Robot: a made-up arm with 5 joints.
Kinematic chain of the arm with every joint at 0, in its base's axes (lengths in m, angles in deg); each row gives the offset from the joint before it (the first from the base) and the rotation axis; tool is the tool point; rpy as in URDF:
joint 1: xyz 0 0 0.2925 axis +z
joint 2: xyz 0 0 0 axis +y
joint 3: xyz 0.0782 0 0.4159 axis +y
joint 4: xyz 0.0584 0 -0.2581 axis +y
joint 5: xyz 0.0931 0 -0.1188 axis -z
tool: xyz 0 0 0 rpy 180 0 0
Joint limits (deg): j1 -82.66..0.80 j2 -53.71..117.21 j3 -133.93..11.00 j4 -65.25..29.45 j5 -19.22..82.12
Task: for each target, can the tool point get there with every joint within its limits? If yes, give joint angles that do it. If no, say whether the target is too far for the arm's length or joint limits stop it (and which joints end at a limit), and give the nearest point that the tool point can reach.
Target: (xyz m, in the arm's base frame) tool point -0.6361 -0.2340 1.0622
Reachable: no: too far | nearest point -0.4976 -0.0069 0.9456 | short by 0.290 m
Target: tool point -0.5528 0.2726 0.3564
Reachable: no: joint limits stop it (at a limit: joint 2, joint 3, joint 4) | nearest point -0.4682 0.2309 0.7957 | short by 0.449 m
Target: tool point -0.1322 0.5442 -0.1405
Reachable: no: joint limits stop it (at a limit: joint 2) | nearest point -0.0174 0.0718 -0.0463 | short by 0.495 m
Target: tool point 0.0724 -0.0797 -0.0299
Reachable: yes | joints -47.75 88.16 -14.69 -3.49 53.50
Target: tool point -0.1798 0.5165 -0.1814
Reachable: no: joint limits stop it (at a limit: joint 2) | nearest point -0.0229 0.0658 -0.0654 | short by 0.491 m
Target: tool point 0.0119 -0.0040 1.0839
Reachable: yes | joints -18.45 -21.32 -116.28 -19.70 -5.12
